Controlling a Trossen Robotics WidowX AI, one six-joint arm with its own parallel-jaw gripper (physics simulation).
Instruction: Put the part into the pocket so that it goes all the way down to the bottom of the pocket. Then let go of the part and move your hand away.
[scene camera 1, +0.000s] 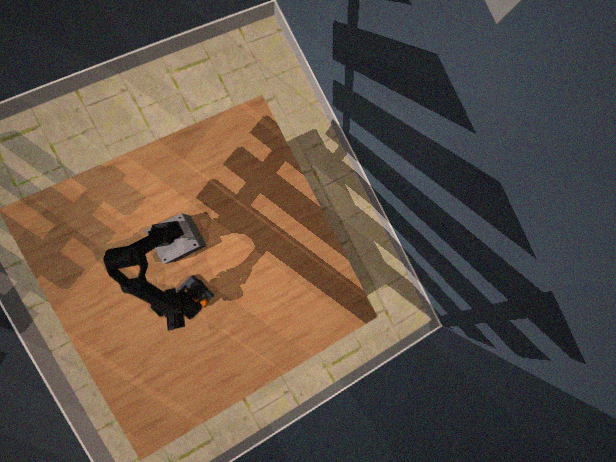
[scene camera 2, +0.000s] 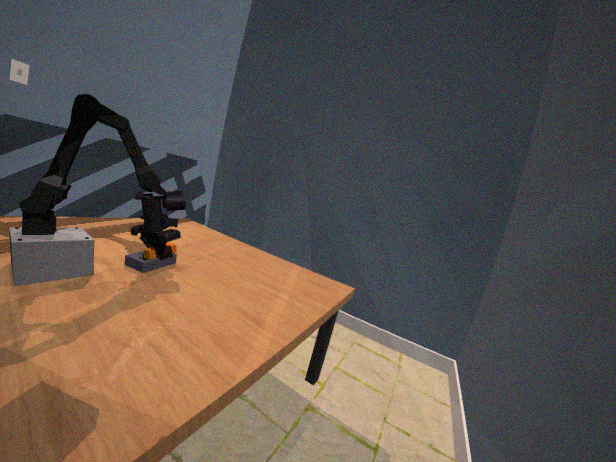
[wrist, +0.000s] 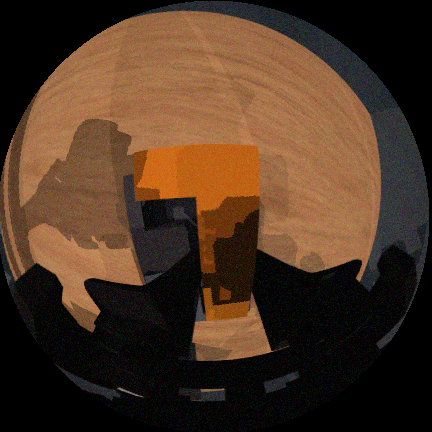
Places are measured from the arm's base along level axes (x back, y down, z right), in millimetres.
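Pixels of known places: gripper, fingertip midpoint: (scene camera 1: 192, 297) (scene camera 2: 158, 256) (wrist: 221, 249); arm's base at its link origin: (scene camera 1: 173, 230) (scene camera 2: 38, 232).
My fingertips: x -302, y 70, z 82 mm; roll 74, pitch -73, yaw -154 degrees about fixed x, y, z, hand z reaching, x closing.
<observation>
For each thing: its top centre in the pictures, then the offset to it from my fingertips. Level surfaces: height alone.
- orange L-shaped part at its top centre: (wrist: 202, 261) (scene camera 2: 158, 244) (scene camera 1: 193, 299) dx -6, dy -36, dz -19 mm
- dark blue-grey pocket block at its top centre: (wrist: 195, 262) (scene camera 2: 152, 254) (scene camera 1: 194, 293) dx +13, dy -2, dz -18 mm
- wooden table at its surface level: dy +34 mm
The orange L-shaped part (scene camera 1: 204, 302) (scene camera 2: 150, 253) (wrist: 220, 170) is held upright over the pocket block. The dark blue-grey pocket block (scene camera 2: 144, 265) (wrist: 162, 247) lies on the table; it also shows beside the hand in scene camera 1 (scene camera 1: 202, 285). In the wrist view the part covers the block's right side, and a dark stretch of the pocket shows inside the L's corner. In scene camera 2 the orange stands above the block's top face; its underside and depth in the pocket are hidden. My gripper (scene camera 2: 161, 254) (wrist: 221, 249) is shut on the part's long arm.
The arm's grey base box (scene camera 1: 189, 245) (scene camera 2: 52, 260) stands on the wooden table (scene camera 1: 260, 325) (scene camera 2: 225, 310), close to the block. The table's edge and a dark leg (scene camera 2: 321, 347) show in scene camera 2. Shadows cross the wood.
</observation>
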